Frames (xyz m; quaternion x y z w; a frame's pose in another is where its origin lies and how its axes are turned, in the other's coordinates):
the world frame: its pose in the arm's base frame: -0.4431 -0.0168 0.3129 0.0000 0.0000 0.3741 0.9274
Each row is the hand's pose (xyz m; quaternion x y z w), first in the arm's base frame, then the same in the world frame.
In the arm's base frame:
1: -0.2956 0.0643 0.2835 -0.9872 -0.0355 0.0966 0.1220
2: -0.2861 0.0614 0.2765 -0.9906 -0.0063 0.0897 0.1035
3: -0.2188 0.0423 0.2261 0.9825 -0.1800 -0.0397 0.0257
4: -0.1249 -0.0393 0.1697 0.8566 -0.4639 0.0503 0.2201
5: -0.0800 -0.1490 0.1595 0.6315 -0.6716 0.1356 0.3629
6: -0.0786 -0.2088 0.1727 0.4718 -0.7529 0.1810 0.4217
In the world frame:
1: 0.1625 -0.0439 -0.0294 -0.9288 0.3364 0.0439 0.1493
2: 0.1673 -0.0526 -0.0364 -0.9210 0.3647 0.0445 0.1295
3: 0.2025 -0.1131 -0.0868 0.8438 -0.5345 -0.0464 0.0090
4: 0.2135 -0.2370 -0.1432 0.6209 -0.7507 -0.0357 0.2229
5: 0.1697 -0.3471 -0.1534 0.3344 -0.8591 -0.0100 0.3873
6: 0.1293 -0.3912 -0.1402 0.1559 -0.8747 0.0101 0.4588

